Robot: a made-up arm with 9 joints. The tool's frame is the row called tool.
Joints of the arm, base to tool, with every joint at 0 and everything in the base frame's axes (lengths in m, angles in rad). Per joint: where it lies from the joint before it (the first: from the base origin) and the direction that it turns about. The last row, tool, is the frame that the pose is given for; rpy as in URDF.
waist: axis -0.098 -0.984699 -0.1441 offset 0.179 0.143 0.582
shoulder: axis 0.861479 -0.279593 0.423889 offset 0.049 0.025 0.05
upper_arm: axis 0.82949 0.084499 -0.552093 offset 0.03 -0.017 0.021
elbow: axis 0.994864 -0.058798 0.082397 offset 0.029 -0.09 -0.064
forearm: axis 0 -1 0 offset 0.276 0.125 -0.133
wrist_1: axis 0 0 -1 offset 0.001 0.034 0.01
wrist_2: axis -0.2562 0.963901 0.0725 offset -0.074 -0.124 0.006
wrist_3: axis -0.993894 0.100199 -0.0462 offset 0.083 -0.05 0
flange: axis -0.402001 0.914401 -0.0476 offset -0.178 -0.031 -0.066
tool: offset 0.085 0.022 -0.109 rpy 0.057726 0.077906 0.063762
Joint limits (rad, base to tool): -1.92..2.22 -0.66..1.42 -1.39..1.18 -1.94..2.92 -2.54..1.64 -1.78..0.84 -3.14..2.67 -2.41..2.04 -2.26..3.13
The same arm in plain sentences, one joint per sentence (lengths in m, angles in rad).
The arm has nine revolute joints in a row. What follows holds with every joint at zero, and every direction is one of the base frame's.
Joint 1 sits 0.179 m along +x and 0.143 m along +y and 0.582 m along +z from the base frame's origin and rotates about the direction (-0.098, -0.984699, -0.1441), from -1.92 to 2.22 rad.
Joint 2 sits 0.049 m along +x and 0.025 m along +y and 0.05 m along +z from joint 1 and rotates about the direction (0.861479, -0.279593, 0.423889), from -0.66 to 1.42 rad.
Joint 3 sits 0.03 m along +x and 0.017 m along -y and 0.021 m along +z from joint 2 and rotates about the direction (0.82949, 0.084499, -0.552093), from -1.39 to 1.18 rad.
Joint 4 sits 0.029 m along +x and 0.09 m along -y and 0.064 m along -z from joint 3 and rotates about the direction (0.994864, -0.058798, 0.082397), from -1.94 to 2.92 rad.
Joint 5 sits 0.276 m along +x and 0.125 m along +y and 0.133 m along -z from joint 4 and rotates about -y, from -2.54 to 1.64 rad.
Joint 6 sits 0.001 m along +x and 0.034 m along +y and 0.01 m along +z from joint 5 and rotates about -z, from -1.78 to 0.84 rad.
Joint 7 sits 0.074 m along -x and 0.124 m along -y and 0.006 m along +z from joint 6 and rotates about the direction (-0.2562, 0.963901, 0.0725), from -3.14 to 2.67 rad.
Joint 8 sits 0.083 m along +x and 0.05 m along -y from joint 7 and rotates about the direction (-0.993894, 0.100199, -0.0462), from -2.41 to 2.04 rad.
Joint 9 sits 0.178 m along -x and 0.031 m along -y and 0.066 m along -z from joint 8 and rotates about the direction (-0.402001, 0.914401, -0.0476), from -2.26 to 3.13 rad.
The tool frame, which is the frame that the pose is given for, sits 0.085 m along +x and 0.022 m along +y and 0.109 m along -z from joint 9; its axes are the base frame's turned by roll 0.0577, pitch 0.0779 and yaw 0.0638 rad (as in URDF: about the fixed x, then y, then z).

